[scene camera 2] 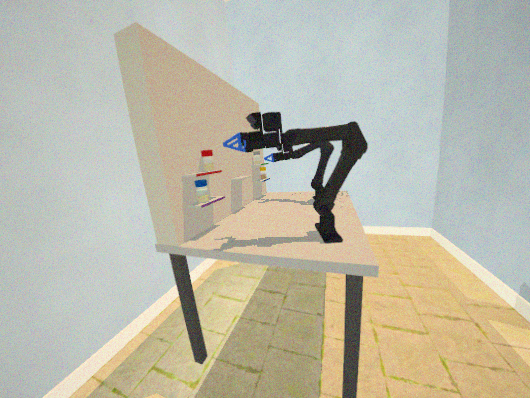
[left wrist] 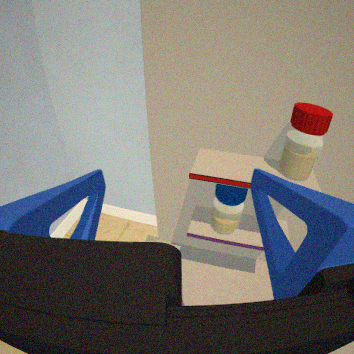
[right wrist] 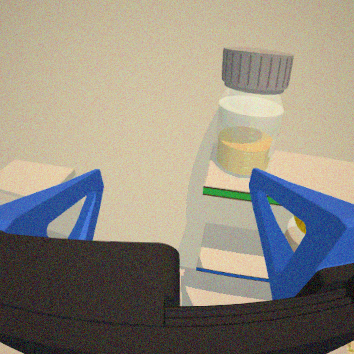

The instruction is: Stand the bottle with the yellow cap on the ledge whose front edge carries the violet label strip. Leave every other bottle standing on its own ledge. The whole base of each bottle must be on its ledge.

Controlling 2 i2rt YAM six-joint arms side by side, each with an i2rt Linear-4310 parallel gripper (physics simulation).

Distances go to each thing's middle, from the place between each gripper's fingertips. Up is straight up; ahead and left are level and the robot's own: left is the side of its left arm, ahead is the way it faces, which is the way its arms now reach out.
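Blue-capped bottle [left wrist: 227, 206], from my left hand: 180 mm ahead, 60 mm to the right, 190 mm below. Grey-capped bottle [right wrist: 250, 110], from my left hand: 820 mm to the right, 110 mm ahead, 50 mm below. Going by their middles, the blue-capped bottle is the nearest to my left hand of the things named here.
Grey-capped bottle, from my right hand: 80 mm ahead, 50 mm to the right, 20 mm above. Blue-capped bottle, from my right hand: 710 mm to the left, 150 mm ahead, 120 mm below. By its middle, the blue-capped bottle is nearer to my left hand than to my right hand.
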